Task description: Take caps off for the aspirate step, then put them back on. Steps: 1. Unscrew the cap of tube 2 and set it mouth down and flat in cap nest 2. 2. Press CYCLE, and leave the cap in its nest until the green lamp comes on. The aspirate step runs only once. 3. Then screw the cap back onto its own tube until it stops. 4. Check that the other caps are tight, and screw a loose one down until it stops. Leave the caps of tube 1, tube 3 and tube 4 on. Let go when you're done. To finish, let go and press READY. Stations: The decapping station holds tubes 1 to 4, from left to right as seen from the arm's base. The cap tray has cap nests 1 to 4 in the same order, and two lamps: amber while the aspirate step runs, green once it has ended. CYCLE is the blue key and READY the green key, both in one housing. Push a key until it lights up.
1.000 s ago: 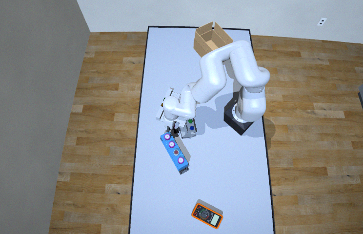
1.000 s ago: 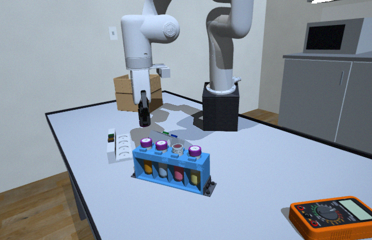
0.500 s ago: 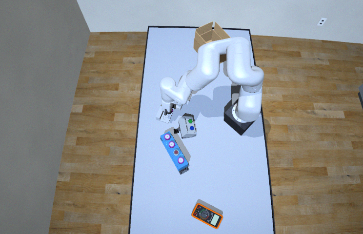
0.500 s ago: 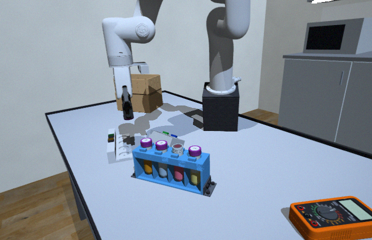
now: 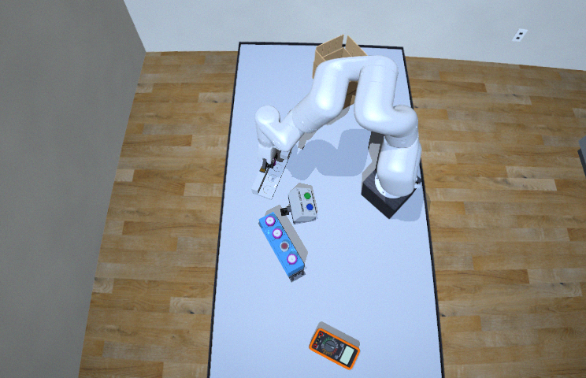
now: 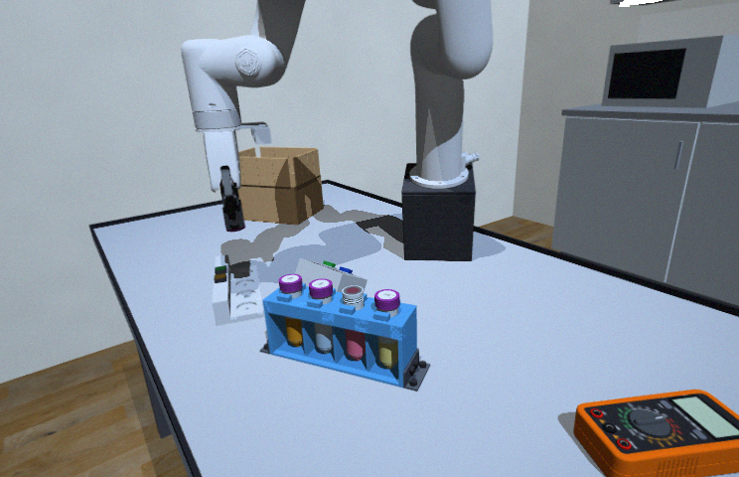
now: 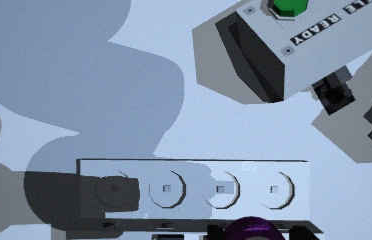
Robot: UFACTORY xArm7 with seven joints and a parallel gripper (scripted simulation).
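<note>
Now: hand 17 cm past the blue cycle key, 11 cm to the right of it and 11 cm above it. Also, from my hand: key housing (14 cm behind, 12 cm below, 9 cm to the left); green ready key (15 cm behind, 11 cm below, 7 cm to the left); purple cap marked 2 (2 cm below).
</note>
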